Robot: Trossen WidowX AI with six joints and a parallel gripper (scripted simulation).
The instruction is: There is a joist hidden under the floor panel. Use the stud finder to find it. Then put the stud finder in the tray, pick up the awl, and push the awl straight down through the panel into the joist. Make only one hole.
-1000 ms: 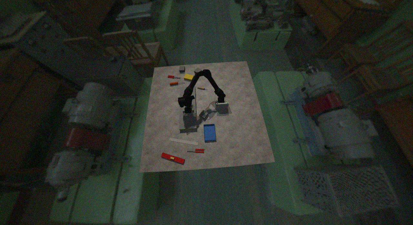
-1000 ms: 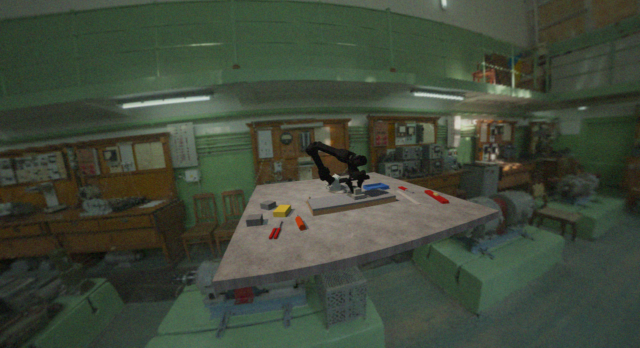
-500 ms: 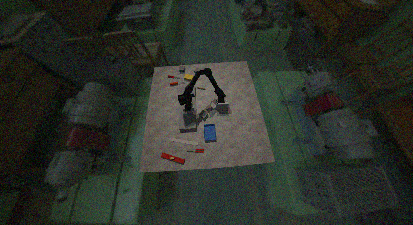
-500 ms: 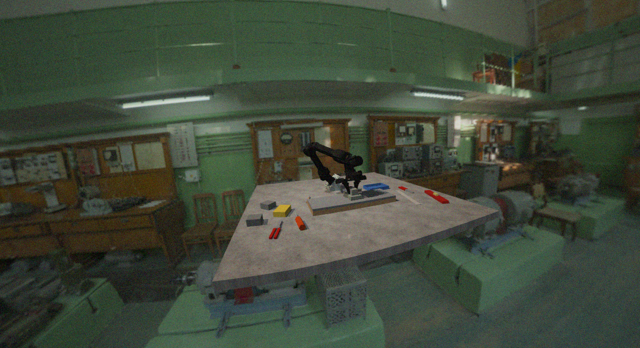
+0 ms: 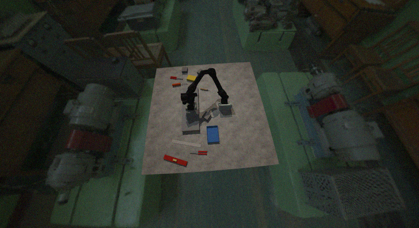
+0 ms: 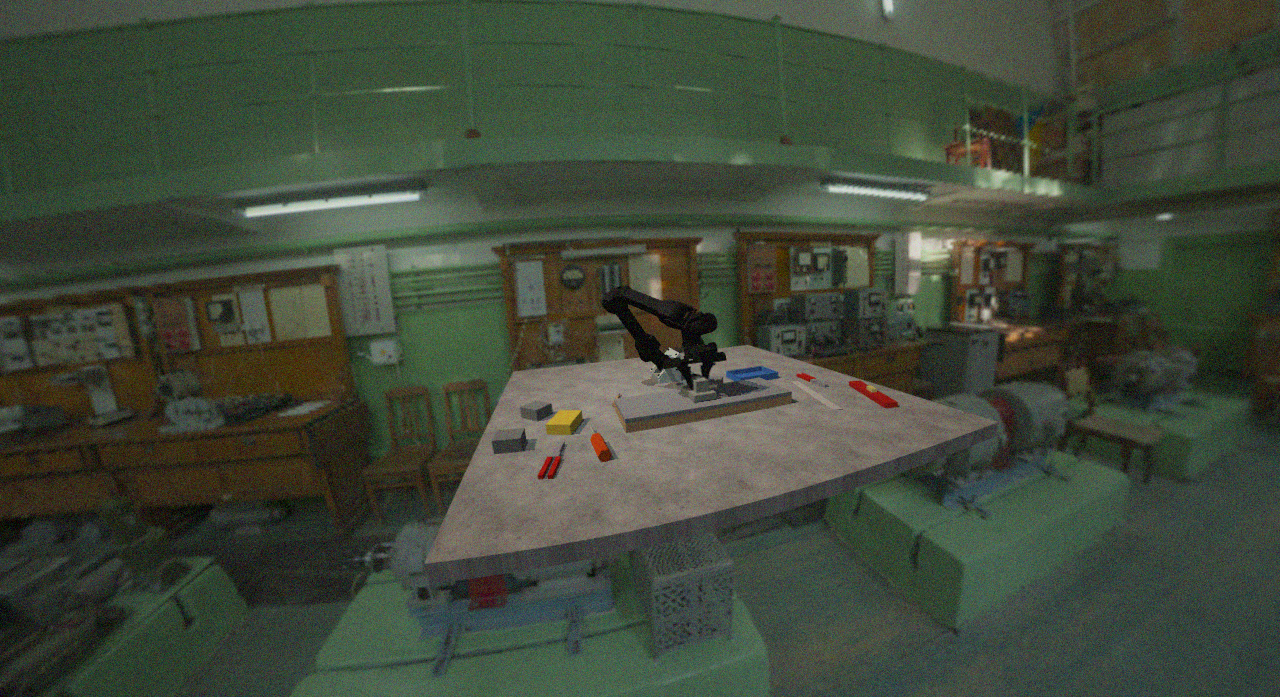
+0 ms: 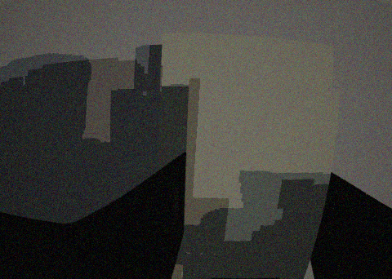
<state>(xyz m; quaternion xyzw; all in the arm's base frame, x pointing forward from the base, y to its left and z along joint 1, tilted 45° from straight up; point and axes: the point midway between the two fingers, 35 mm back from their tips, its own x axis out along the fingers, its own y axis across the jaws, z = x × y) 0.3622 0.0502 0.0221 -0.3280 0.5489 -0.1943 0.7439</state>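
The dark display lies 4 cm behind my gripper tip and 3 cm above it. Also, from my gripper tip: awl (17 cm behind, 23 cm to the right, 6 cm below); then stud finder (2 cm behind, 2 cm above); then blue tray (24 cm behind, 30 cm to the left, 5 cm below).
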